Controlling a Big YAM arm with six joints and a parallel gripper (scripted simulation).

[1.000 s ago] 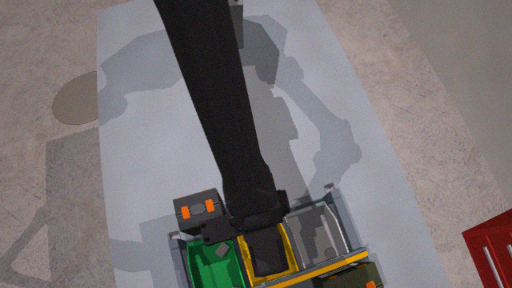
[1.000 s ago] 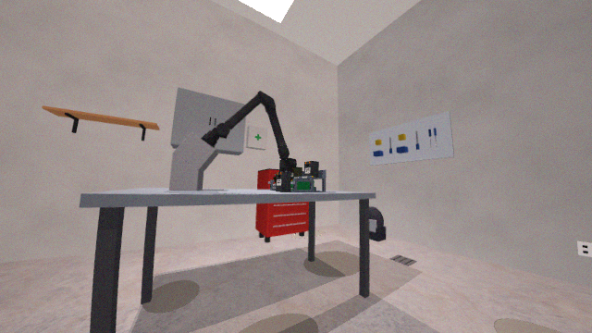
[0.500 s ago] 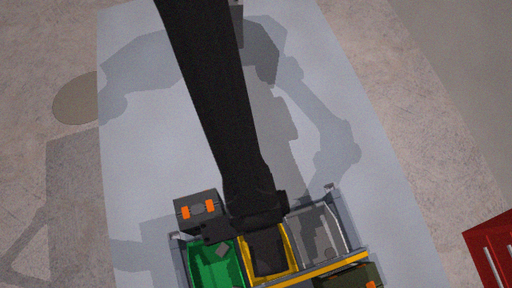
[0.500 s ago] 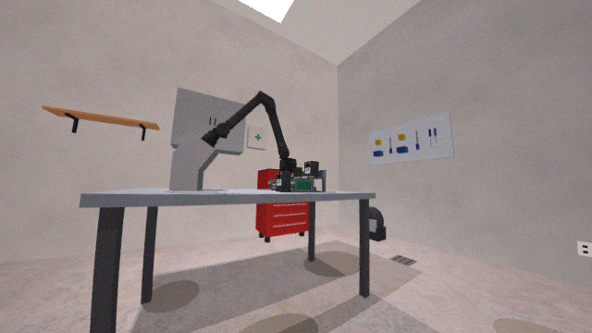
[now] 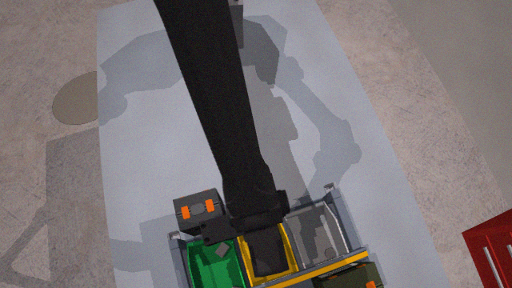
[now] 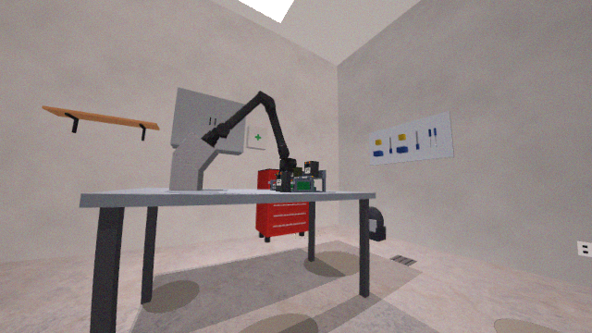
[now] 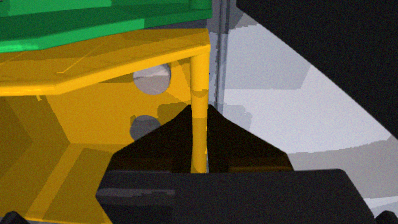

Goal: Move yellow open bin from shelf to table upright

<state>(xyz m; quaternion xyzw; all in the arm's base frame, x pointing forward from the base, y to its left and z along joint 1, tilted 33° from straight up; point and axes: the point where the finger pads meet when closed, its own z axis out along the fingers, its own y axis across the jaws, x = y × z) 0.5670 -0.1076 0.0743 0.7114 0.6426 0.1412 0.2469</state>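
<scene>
My gripper is now 8 cm short of the yellow bin, 1 cm to the left of it and 1 cm below it. From my hand the other things lie so: green bin 12 cm to the right, 6 cm ahead, 1 cm above; grey bin 10 cm to the left, 10 cm ahead, 1 cm above.
</scene>
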